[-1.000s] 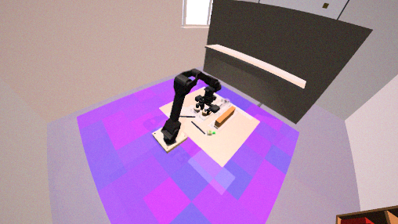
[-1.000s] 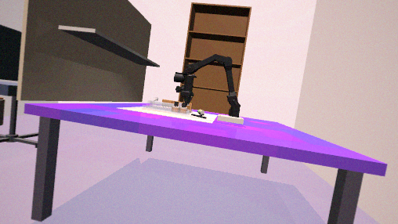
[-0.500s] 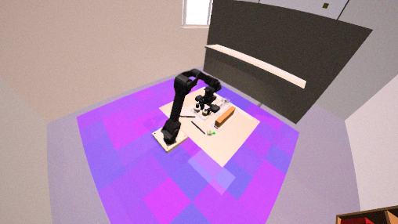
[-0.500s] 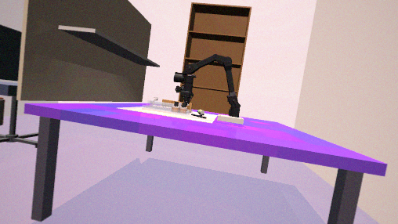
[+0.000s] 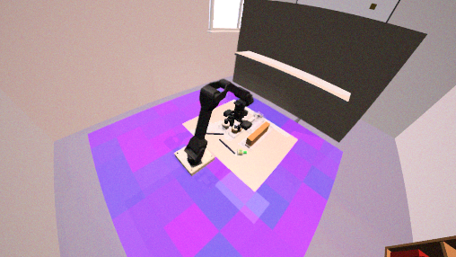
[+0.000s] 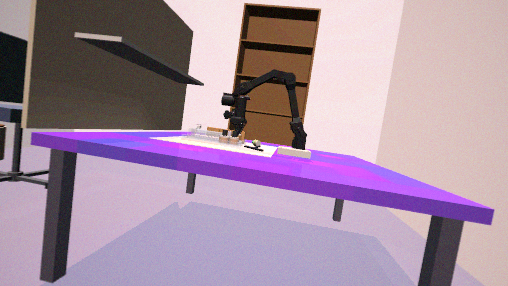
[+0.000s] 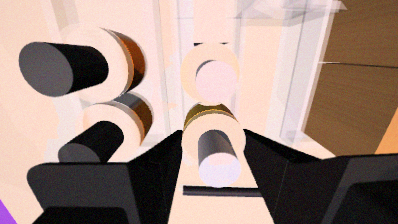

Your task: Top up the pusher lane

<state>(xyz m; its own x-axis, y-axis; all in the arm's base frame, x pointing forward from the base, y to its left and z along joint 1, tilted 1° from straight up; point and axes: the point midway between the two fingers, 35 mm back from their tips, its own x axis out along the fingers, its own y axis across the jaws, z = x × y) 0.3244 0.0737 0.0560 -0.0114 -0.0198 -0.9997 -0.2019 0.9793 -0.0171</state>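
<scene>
Right now the cream mat is 6 cm ahead of my gripper tip, 5 cm below it and 1 cm to the right of it.
</scene>
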